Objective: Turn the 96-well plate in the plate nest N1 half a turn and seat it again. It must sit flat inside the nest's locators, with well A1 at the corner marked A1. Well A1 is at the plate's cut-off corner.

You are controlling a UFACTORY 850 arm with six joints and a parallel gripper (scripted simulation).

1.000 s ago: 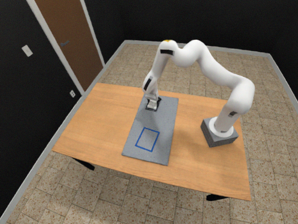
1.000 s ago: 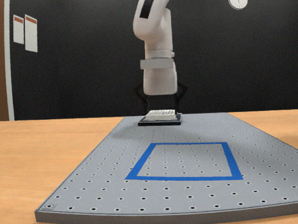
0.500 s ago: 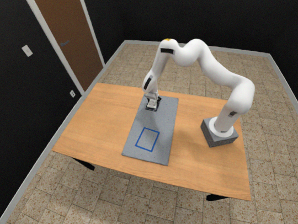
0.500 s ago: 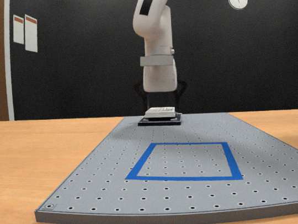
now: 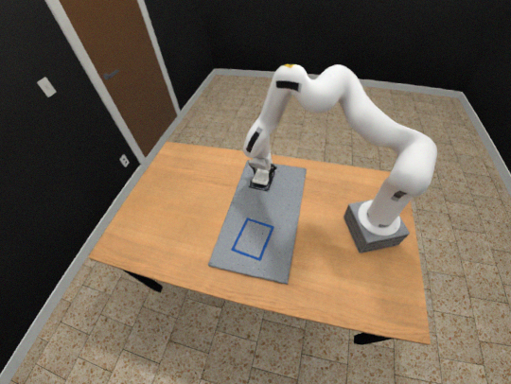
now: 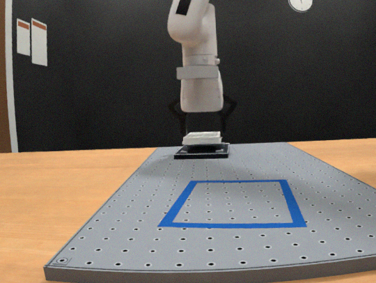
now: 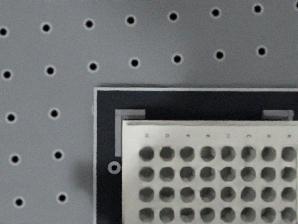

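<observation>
My gripper is now 4 cm above the plate nest N1. Also, from my hand: white 96-well plate: 1 cm below.
</observation>
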